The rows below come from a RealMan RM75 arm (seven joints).
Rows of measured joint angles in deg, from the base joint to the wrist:
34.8, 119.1, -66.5, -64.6, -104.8, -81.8, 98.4
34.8, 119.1, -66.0, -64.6, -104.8, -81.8, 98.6
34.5, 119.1, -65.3, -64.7, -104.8, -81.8, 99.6
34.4, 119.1, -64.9, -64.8, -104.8, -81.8, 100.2
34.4, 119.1, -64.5, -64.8, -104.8, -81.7, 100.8
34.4, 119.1, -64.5, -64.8, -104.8, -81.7, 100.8
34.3, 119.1, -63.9, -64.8, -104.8, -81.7, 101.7
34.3, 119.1, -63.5, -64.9, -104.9, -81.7, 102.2
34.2, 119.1, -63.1, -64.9, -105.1, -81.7, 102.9
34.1, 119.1, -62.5, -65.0, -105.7, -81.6, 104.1
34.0, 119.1, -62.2, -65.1, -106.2, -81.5, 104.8
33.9, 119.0, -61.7, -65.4, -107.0, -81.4, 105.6
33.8, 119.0, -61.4, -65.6, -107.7, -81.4, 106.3
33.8, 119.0, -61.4, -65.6, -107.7, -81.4, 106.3
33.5, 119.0, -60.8, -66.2, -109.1, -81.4, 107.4
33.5, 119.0, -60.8, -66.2, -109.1, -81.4, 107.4
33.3, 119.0, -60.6, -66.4, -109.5, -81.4, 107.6
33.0, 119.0, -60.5, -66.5, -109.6, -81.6, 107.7
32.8, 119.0, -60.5, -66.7, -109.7, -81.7, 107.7
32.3, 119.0, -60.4, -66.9, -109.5, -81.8, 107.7
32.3, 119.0, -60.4, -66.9, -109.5, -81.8, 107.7
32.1, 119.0, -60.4, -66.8, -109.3, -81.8, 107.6
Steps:
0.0, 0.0, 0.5, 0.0, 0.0, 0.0, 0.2
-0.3, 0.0, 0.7, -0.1, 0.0, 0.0, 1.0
-0.1, 0.0, 0.4, -0.1, 0.0, 0.0, 0.6
0.0, 0.0, 0.4, 0.0, 0.0, 0.1, 0.6
0.0, 0.0, 0.0, 0.0, 0.0, 0.0, 0.0
-0.1, 0.0, 0.6, 0.0, 0.0, 0.0, 0.9
0.0, 0.0, 0.4, -0.1, -0.1, 0.0, 0.5
-0.1, 0.0, 0.4, 0.0, -0.2, 0.0, 0.7
-0.1, 0.0, 0.6, -0.1, -0.6, 0.1, 1.2
-0.1, 0.0, 0.3, -0.1, -0.5, 0.1, 0.7
-0.1, -0.1, 0.5, -0.3, -0.8, 0.1, 0.8
-0.1, 0.0, 0.3, -0.2, -0.7, 0.0, 0.7
0.0, 0.0, 0.0, 0.0, 0.0, 0.0, 0.0
-0.3, 0.0, 0.6, -0.6, -1.4, 0.0, 1.1
0.0, 0.0, 0.0, 0.0, 0.0, 0.0, 0.0
-0.2, 0.0, 0.2, -0.2, -0.4, 0.0, 0.2
-0.3, 0.0, 0.1, -0.1, -0.1, -0.2, 0.1
-0.2, 0.0, 0.0, -0.2, -0.1, -0.1, 0.0
-0.5, 0.0, 0.1, -0.2, 0.2, -0.1, 0.0
0.0, 0.0, 0.0, 0.0, 0.0, 0.0, 0.0
-0.2, 0.0, 0.0, 0.1, 0.2, 0.0, -0.1

